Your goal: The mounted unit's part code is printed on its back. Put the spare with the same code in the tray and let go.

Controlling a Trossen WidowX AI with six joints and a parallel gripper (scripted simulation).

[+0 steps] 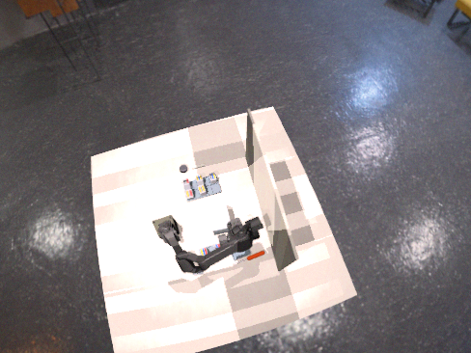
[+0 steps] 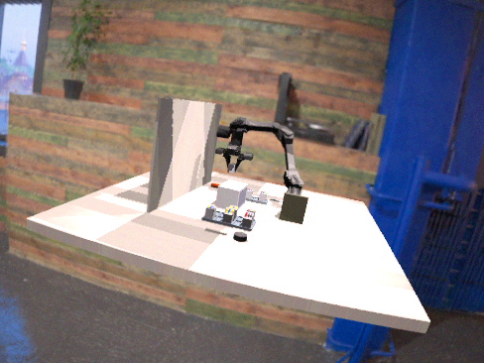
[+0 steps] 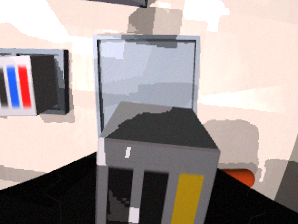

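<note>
Right now the pale blue-grey square tray is 130 mm below my gripper tip. From my gripper tip the other things lie so: grey spare block (20 mm above); then tall grey upright panel (200 mm ahead, 130 mm to the left, 100 mm above); then black tape roll (550 mm to the left, 120 mm below, 120 mm behind).
</note>
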